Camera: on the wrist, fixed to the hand. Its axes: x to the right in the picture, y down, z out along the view.
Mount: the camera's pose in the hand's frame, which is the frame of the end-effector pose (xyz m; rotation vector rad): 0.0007 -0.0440 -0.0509 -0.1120 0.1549 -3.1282
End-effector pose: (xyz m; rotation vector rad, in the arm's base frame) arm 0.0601 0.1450 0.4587 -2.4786 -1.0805 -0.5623
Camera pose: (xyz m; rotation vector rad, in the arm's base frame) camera 0.0169 0.1485 0.5101 -1.0649 2.4024 0.6848
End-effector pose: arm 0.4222 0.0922 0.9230 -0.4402 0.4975 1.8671
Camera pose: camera 0.4666 0.0792 0.8741 -0.5827 -0.4026 -1.1827
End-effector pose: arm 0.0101 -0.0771 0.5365 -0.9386 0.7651 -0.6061
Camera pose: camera -0.0357 -0.1225 0.5559 0.9746 1.0131 2.0809
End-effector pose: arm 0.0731 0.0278 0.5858 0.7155 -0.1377 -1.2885
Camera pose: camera 0.0612 0.0436 0.5215 -0.1561 -0.8986 1.7037
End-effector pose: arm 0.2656 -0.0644 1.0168 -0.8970 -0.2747 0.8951
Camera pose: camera 0.3187 -0.1057 1.0192 0.1939 -0.9892 -2.0625
